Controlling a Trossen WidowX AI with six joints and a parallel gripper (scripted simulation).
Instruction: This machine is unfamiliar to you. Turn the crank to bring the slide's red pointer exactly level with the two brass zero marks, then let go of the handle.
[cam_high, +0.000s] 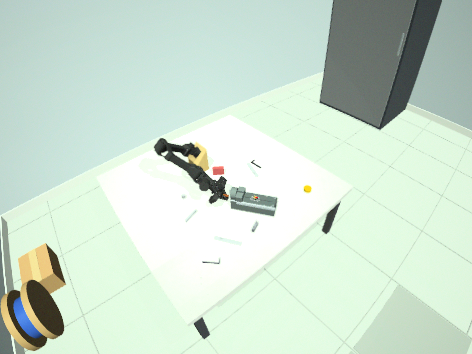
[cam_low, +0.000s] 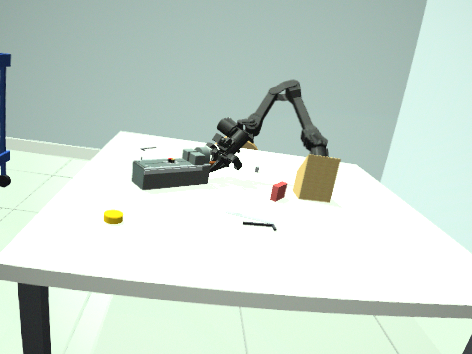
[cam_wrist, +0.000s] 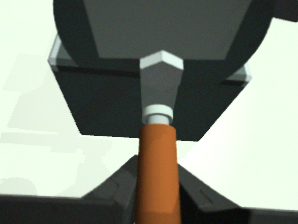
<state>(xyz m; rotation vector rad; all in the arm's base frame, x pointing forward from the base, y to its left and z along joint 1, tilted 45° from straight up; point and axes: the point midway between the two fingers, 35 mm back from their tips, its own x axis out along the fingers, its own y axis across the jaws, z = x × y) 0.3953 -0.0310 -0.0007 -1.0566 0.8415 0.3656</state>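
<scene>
Now: the orange crank handle 20 mm behind my gripper tip, 10 mm to the right of it and 30 mm above it. Also, from my gripper tip: yellow disc 200 mm ahead, 470 mm to the left, 20 mm below; black hex key 210 mm behind, 350 mm to the left, 30 mm below; red pointer 130 mm ahead, 120 mm to the left, 50 mm above.
</scene>
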